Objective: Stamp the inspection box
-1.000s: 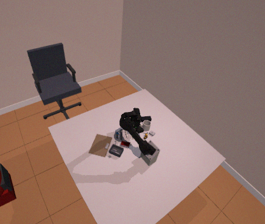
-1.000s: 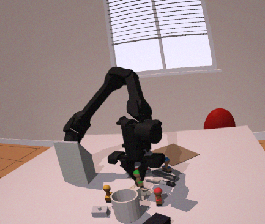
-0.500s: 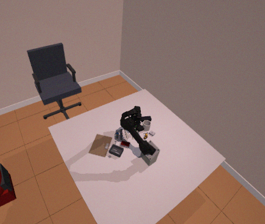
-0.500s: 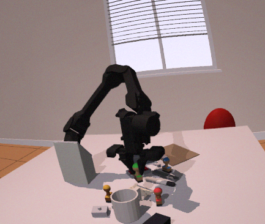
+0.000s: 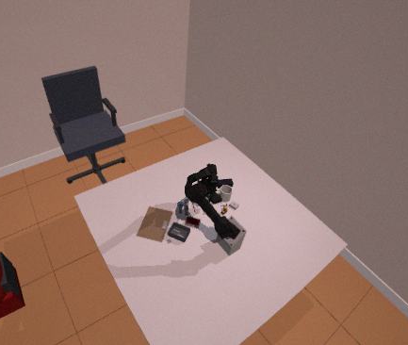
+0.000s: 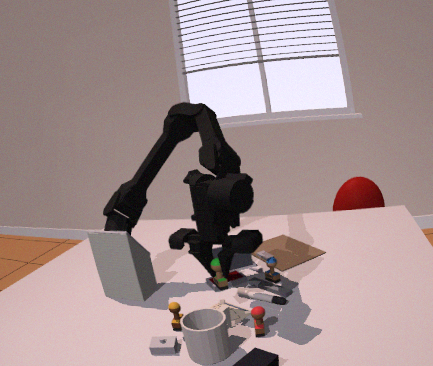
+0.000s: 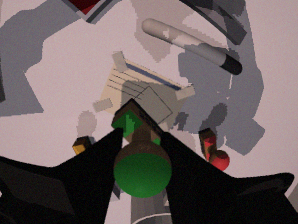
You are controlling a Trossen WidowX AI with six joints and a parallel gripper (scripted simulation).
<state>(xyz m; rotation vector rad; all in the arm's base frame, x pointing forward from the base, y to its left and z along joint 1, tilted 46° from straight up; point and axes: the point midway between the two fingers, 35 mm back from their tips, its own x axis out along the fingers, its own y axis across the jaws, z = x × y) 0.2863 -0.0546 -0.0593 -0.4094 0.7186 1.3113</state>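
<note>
Right now the card is 10 cm below my gripper tip. The rest, counted from my gripper tip: marker (9 cm ahead, 8 cm below, 4 cm to the left); then green-knobbed stamp (right at my gripper tip); then orange-knobbed stamp (9 cm behind, 7 cm to the right, 7 cm below).
</note>
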